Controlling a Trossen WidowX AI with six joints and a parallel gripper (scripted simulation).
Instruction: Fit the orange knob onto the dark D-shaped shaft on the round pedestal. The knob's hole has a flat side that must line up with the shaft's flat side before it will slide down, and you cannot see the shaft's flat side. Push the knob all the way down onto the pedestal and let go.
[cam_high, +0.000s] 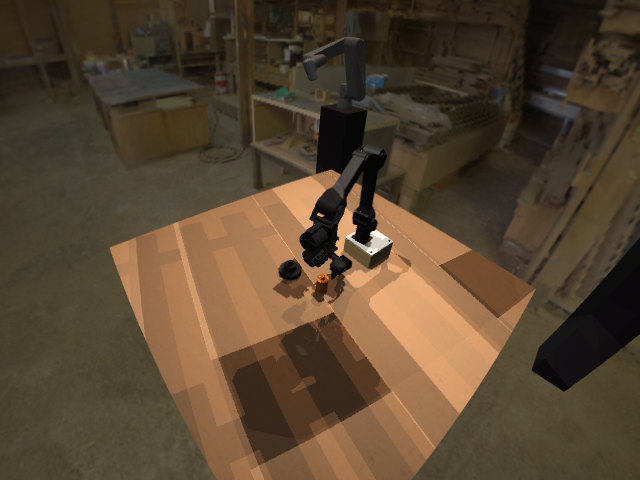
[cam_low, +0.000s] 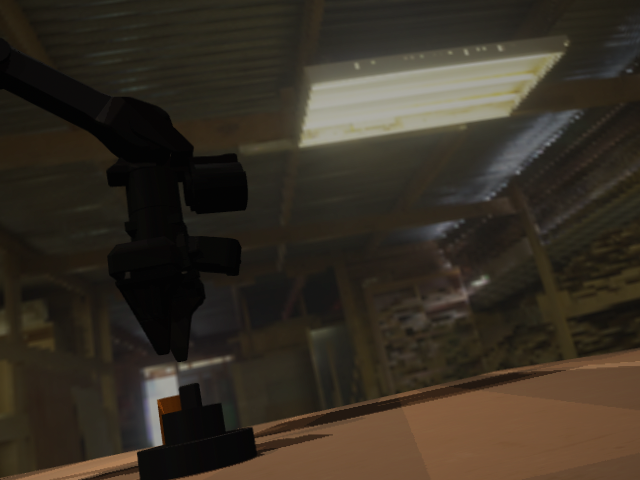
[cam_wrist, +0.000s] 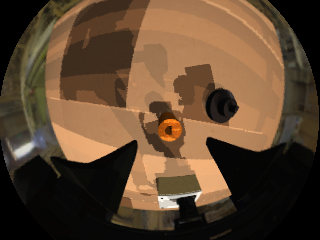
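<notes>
Now: the orange knob 7 cm below my gripper tip. From my gripper tip the other things lie so: pedestal (14 cm to the right, 7 cm below, 2 cm ahead).
</notes>
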